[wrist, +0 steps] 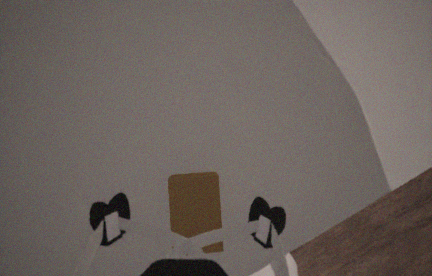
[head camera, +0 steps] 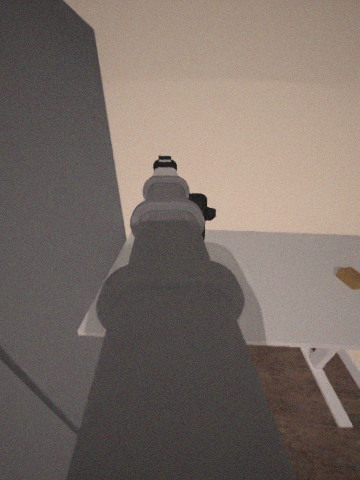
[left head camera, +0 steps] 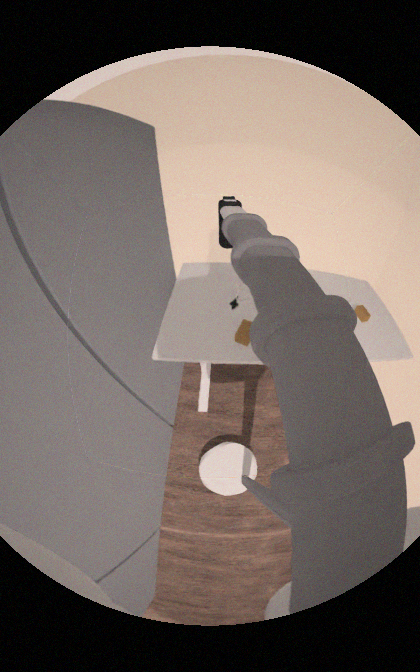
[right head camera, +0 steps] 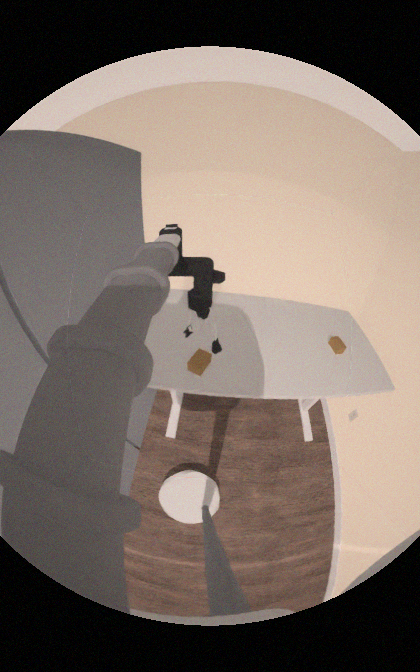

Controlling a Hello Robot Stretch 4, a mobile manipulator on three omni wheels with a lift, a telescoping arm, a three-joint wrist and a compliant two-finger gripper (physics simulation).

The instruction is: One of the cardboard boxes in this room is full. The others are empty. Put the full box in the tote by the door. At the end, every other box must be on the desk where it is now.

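Frame: origin at the robot's base, x up, y right, z ahead, level; centimetres.
Seen in the pictures: gripper, fingertip midpoint: (wrist: 190,210).
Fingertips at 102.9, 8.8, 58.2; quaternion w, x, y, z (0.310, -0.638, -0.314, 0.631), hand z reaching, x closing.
Observation:
Offsets run from my fingertips to a thing's top centre, as dx, dy, dz. Level surfaces: height alone.
The white desk {dx -10.7} (head camera: 300,305) (left head camera: 190,320) (right head camera: 300,370) (wrist: 200,100) stands ahead, partly in shadow. One cardboard box {-5.7, -0.7, -1.9} (left head camera: 243,333) (right head camera: 199,362) (wrist: 195,205) sits near its front edge, left of the middle. Another cardboard box {-5.7, +75.3, +6.7} (head camera: 349,278) (left head camera: 362,313) (right head camera: 337,345) sits farther right. My gripper (right head camera: 202,338) (wrist: 190,210) is open above the desk, pointing down. In the wrist view the first box shows between the two separated fingertips, with neither touching it. In the right head view the fingertips are just behind it. Which box is full cannot be told. The tote does not show.
A tall grey panel (head camera: 50,150) (left head camera: 100,250) (right head camera: 65,200) stands at the left, close by the desk's left end. A white round object (left head camera: 222,465) (right head camera: 185,495) is on the wooden floor before the desk. A pale wall is behind the desk. My extended arm hides part of the desk.

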